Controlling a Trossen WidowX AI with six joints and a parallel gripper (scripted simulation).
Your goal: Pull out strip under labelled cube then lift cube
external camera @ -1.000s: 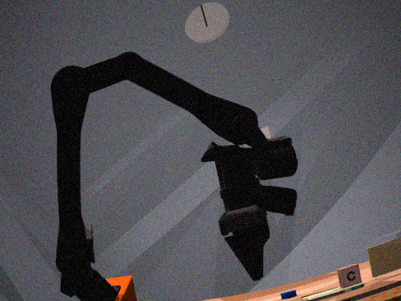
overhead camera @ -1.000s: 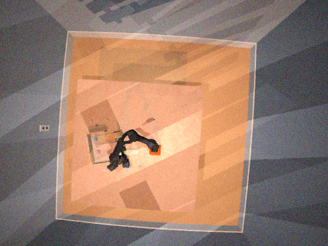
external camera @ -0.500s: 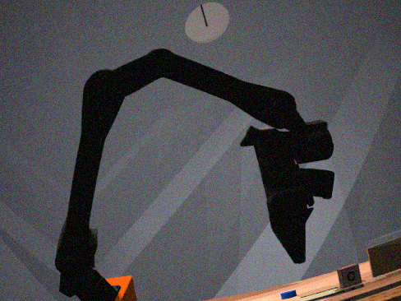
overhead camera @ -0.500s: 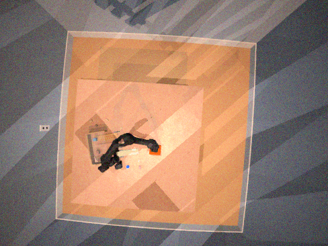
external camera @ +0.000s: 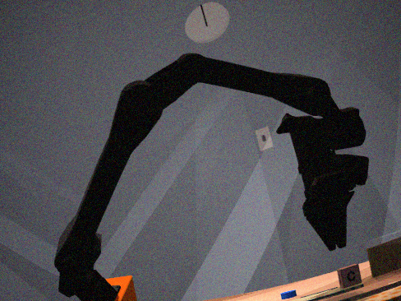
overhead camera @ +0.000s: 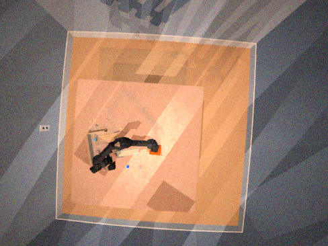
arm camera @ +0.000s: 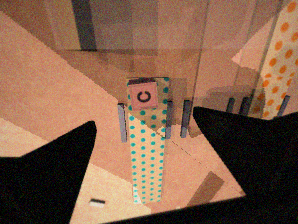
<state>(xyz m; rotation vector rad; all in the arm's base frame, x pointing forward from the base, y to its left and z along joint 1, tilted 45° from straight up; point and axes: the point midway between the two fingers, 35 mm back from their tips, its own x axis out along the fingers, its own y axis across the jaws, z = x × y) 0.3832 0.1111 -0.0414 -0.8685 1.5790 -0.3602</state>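
Right now my gripper tip is 130 mm past the small blue disc, 110 mm to the right of it and 60 mm above it.
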